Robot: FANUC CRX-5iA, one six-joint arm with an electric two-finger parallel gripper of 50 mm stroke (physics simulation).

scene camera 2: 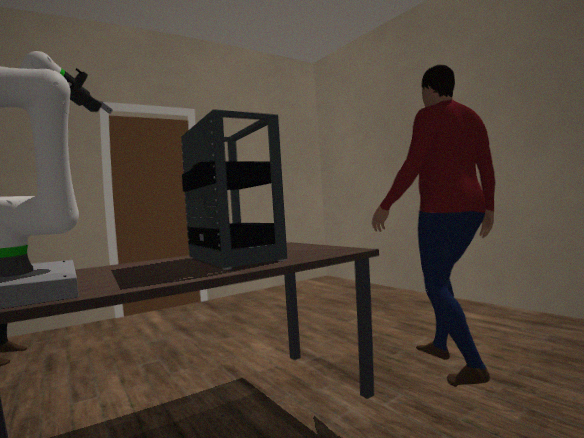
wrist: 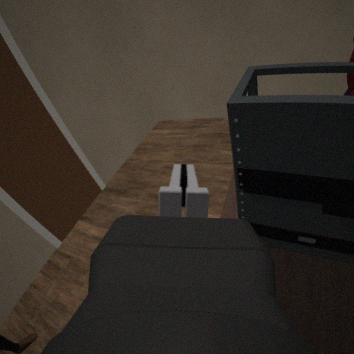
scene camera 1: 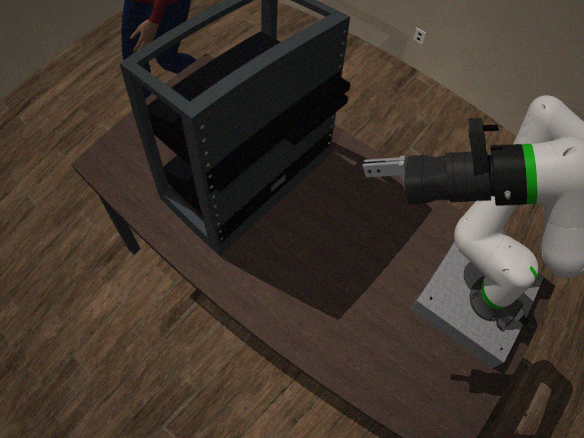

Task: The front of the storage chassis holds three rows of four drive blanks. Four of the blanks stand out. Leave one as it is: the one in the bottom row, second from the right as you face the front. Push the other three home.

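Where they show: gripper, between the fingertips: (scene camera 2: 111, 111) (wrist: 183, 176) (scene camera 1: 365, 168); arm's base, origin of its link: (scene camera 2: 8, 272) (scene camera 1: 489, 298).
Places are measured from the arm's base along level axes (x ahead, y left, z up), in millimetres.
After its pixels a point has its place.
Observation:
The black storage chassis (scene camera 1: 240, 159) @[x 683, y 374, z 326 mm] (scene camera 2: 200, 176) @[x 702, y 128, z 307 mm] (wrist: 280, 186) @[x 686, y 339, z 313 mm] sits mid-height in the grey rack (scene camera 1: 270, 80) @[x 707, y 262, z 500 mm] (scene camera 2: 223, 200) @[x 753, y -24, z 196 mm] (wrist: 295, 130) @[x 702, y 321, z 485 mm]. In scene camera 1, a dark block of blanks (scene camera 1: 320, 118) @[x 669, y 122, z 293 mm] stands out at the right part of its bottom row, and a ledge (scene camera 1: 343, 83) @[x 688, y 20, z 352 mm] juts out above it at the right end. The bottom-row block (wrist: 340, 209) @[x 665, y 182, z 293 mm] also shows as a step in the wrist view. Single blanks and their depths are too dark to tell apart. My gripper (scene camera 1: 365, 168) @[x 357, y 383, z 646 mm] (scene camera 2: 109, 109) @[x 357, y 383, z 646 mm] (wrist: 183, 176) @[x 357, y 383, z 646 mm] is shut and empty, in the air in front of the rack, well apart from it.
A lower black unit with a pale label (scene camera 1: 278, 183) @[x 710, y 225, z 41 mm] (scene camera 2: 201, 237) @[x 710, y 227, z 42 mm] (wrist: 306, 240) @[x 710, y 224, z 36 mm] is in the rack's bottom. The rack stands on the brown table (scene camera 1: 380, 350) @[x 156, y 336, z -75 mm] (scene camera 2: 325, 257) @[x 1177, y -63, z -76 mm]. The arm's grey base plate (scene camera 1: 450, 305) @[x 90, y 115, z 4 mm] (scene camera 2: 55, 285) @[x 171, y -187, z -31 mm] is opposite. A person (scene camera 1: 159, 30) (scene camera 2: 452, 160) stands behind the rack.

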